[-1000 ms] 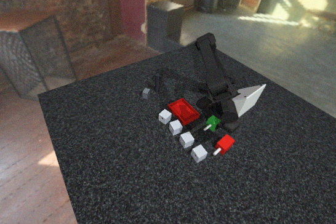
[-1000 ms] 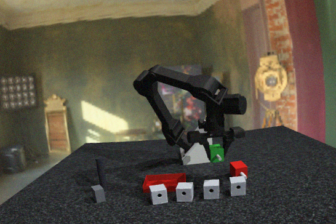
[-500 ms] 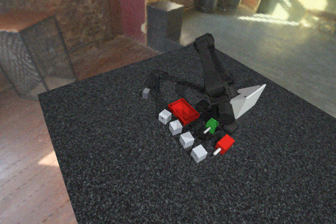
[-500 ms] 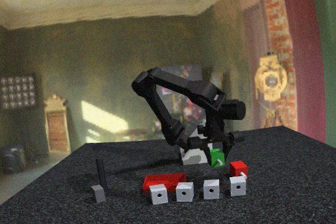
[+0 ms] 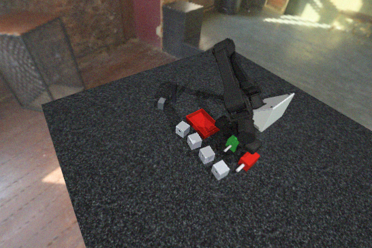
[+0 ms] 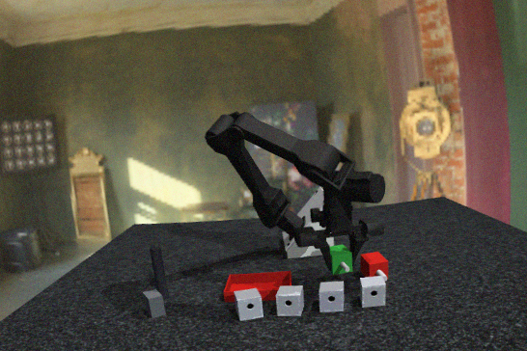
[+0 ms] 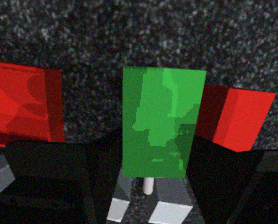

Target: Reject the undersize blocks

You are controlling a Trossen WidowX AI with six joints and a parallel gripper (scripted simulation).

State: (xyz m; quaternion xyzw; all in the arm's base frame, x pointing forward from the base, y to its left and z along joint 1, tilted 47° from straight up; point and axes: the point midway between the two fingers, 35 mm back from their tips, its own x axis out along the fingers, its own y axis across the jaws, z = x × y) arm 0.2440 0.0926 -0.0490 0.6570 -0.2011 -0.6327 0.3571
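The red reject tray is 2 cm ahead of my gripper tip, 18 cm to the right of it and 3 cm below it. Round my gripper tip: green gauge: 1 cm ahead, 2 cm above; then red gauge: 8 cm to the left, 1 cm below.
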